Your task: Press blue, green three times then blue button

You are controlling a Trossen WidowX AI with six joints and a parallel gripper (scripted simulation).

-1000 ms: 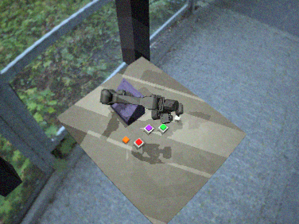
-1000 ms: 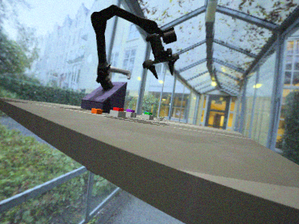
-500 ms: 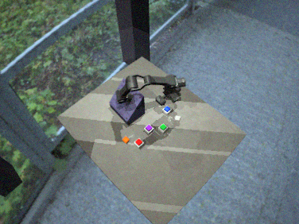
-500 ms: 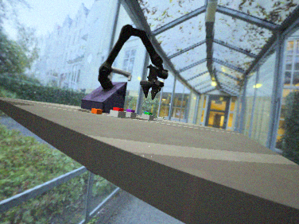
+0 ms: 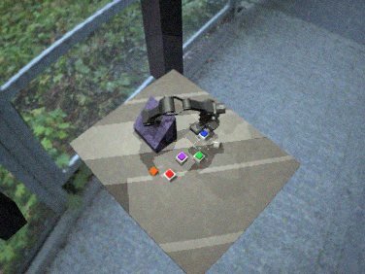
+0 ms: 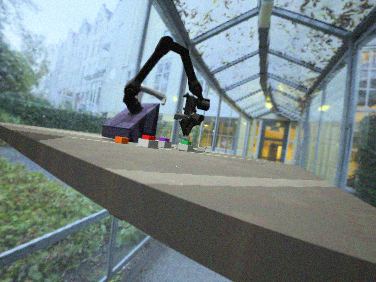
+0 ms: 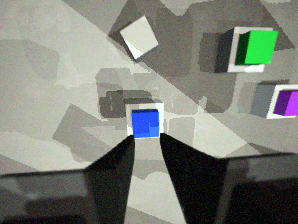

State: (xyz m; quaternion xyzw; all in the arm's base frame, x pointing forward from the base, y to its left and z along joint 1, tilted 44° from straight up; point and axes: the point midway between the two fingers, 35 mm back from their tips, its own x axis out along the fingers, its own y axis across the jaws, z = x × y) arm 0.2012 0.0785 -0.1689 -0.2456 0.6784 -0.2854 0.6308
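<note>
My gripper tip is 3 cm above the blue button. The rest, counted from my gripper tip: green button 13 cm to the right, 8 cm ahead, 3 cm below; purple button 20 cm to the right, 3 cm below, 2 cm ahead; red button 32 cm to the right, 4 cm ahead, 3 cm below.
</note>
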